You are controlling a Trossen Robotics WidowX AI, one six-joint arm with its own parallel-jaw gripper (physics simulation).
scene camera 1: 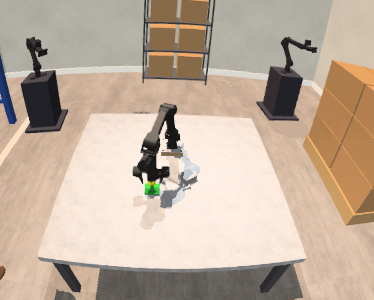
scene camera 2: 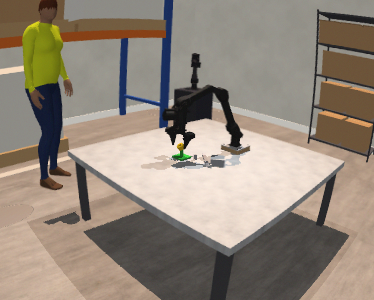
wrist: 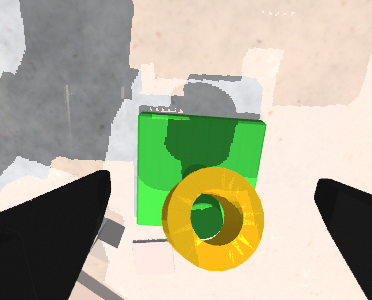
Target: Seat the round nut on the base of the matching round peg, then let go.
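Note:
The yellow round nut (scene camera 1: 152, 183) (scene camera 2: 180, 146) (wrist: 179, 215) is at the top of the green round peg (scene camera 2: 181, 153) (wrist: 206, 223), above its square green base (scene camera 1: 152, 191) (scene camera 2: 181, 157) (wrist: 155, 150). Green post shows between nut and base in scene camera 2. In the wrist view the peg's round green end shows through the nut's hole, a little off its centre; I cannot tell whether the nut is around the peg. My gripper (scene camera 1: 152, 180) (scene camera 2: 180, 145) (wrist: 213, 184) is open, with its fingers apart on both sides of the nut, not touching it.
A grey block (scene camera 1: 188, 178) (scene camera 2: 217, 163) lies on the table (scene camera 1: 225, 225) (scene camera 2: 225, 200), between the green base and the arm's mount (scene camera 1: 172, 154) (scene camera 2: 235, 148). A small grey piece (scene camera 2: 195, 157) (wrist: 112, 233) lies close beside the base. Shadows cover part of the base.

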